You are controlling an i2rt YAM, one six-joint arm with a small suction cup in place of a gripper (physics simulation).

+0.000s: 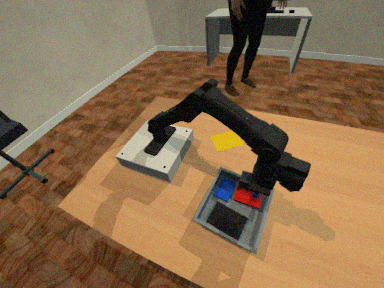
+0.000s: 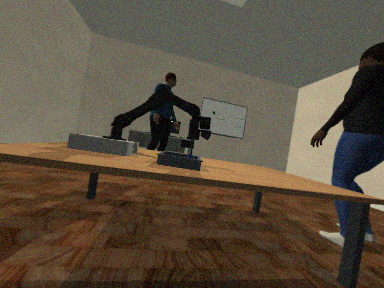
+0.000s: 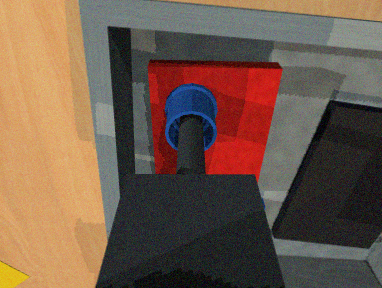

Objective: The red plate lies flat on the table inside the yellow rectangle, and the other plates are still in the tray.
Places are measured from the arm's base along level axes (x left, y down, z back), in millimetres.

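Pixels of known places: hand at its tool point: (image 1: 255, 196) (image 3: 191, 99); arm's base at its link origin: (image 1: 161, 139) (image 2: 115, 139).
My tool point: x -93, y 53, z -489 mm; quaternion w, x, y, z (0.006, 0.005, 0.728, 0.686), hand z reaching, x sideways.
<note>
Ahead of a thing's pixels: the offset from my tool point to its top centre. "pt": to the spot under its first point.
The red plate {dx -12, dy -12, dz +27 mm} (image 1: 246, 198) (image 3: 247, 124) hangs level on my blue suction cup (image 1: 255, 195) (image 3: 190, 103) (image 2: 190, 155), a little above the floor of the grey tray {dx -69, dy -30, dz +65 mm} (image 1: 206, 202) (image 3: 185, 18) (image 2: 178, 162), at its far right compartment. The cup sits on the plate's left half and holds it. A blue plate {dx -8, dy +6, dz +122 mm} (image 1: 224, 188) lies in the compartment to the left. A black plate {dx -125, dy +7, dz +76 mm} (image 1: 226, 220) (image 3: 340, 173) lies in the near compartment. The yellow rectangle {pt dx +267, dy +19, dz +194 mm} (image 1: 227, 140) (image 3: 8, 277) is on the table behind the tray, partly under the arm.
The arm's grey base block (image 1: 136, 148) (image 2: 99, 144) stands left of the tray. One person (image 1: 244, 40) stands by a grey desk (image 1: 298, 18) beyond the table. Another person (image 2: 359, 139) walks on the right side.
</note>
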